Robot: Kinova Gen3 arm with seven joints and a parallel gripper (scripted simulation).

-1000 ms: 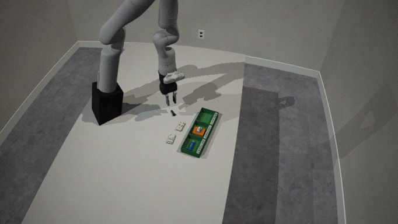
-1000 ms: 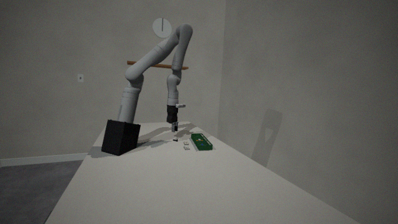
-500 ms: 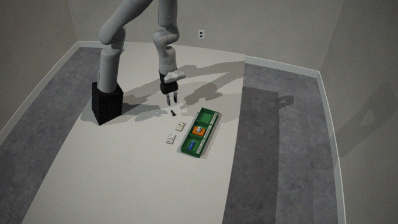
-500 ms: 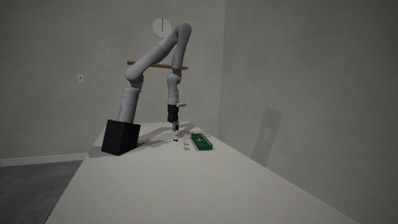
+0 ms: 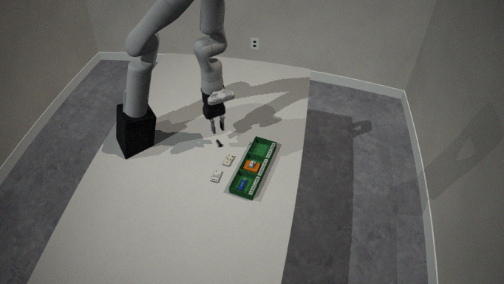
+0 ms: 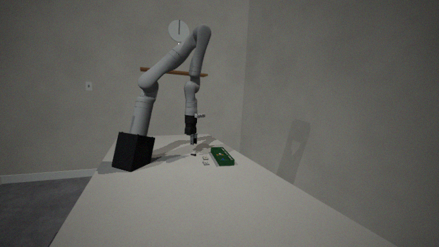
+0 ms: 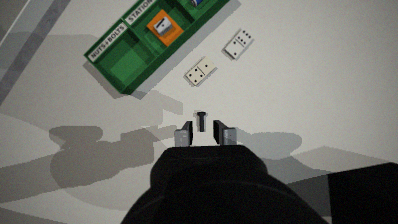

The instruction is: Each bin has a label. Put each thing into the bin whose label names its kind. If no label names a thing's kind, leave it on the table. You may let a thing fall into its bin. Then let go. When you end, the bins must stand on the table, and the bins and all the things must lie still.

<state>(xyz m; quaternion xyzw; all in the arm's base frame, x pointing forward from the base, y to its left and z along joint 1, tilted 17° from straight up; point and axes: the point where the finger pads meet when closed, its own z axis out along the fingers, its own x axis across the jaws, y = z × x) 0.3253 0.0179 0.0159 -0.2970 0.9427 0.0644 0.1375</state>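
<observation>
Now: hand 9 cm above the black bolt. From my hand the other things lie so: green three-part bin (15 cm ahead, 10 cm to the right, 8 cm below); then grey piece (14 cm ahead, 9 cm to the right, 7 cm below); then orange flat block (14 cm ahead, 10 cm to the right, 8 cm below).
</observation>
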